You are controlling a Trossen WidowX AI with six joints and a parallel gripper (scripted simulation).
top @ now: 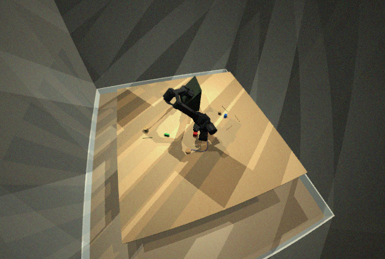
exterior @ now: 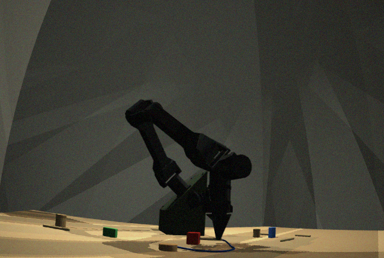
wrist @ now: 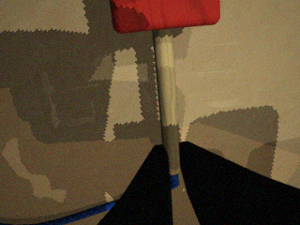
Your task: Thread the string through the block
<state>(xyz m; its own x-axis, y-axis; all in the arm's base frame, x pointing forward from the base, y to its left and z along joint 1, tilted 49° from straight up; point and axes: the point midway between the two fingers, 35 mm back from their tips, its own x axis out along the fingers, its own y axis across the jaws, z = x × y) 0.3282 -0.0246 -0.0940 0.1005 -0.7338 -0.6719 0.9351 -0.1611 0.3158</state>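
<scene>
My gripper tip is 2 cm past the red block and 6 cm to the left of it. Also, from my gripper tip: green block (5 cm behind, 28 cm to the right); thin stick (1 cm to the right); round wooden button (11 cm ahead, 14 cm to the right, 1 cm below).
</scene>
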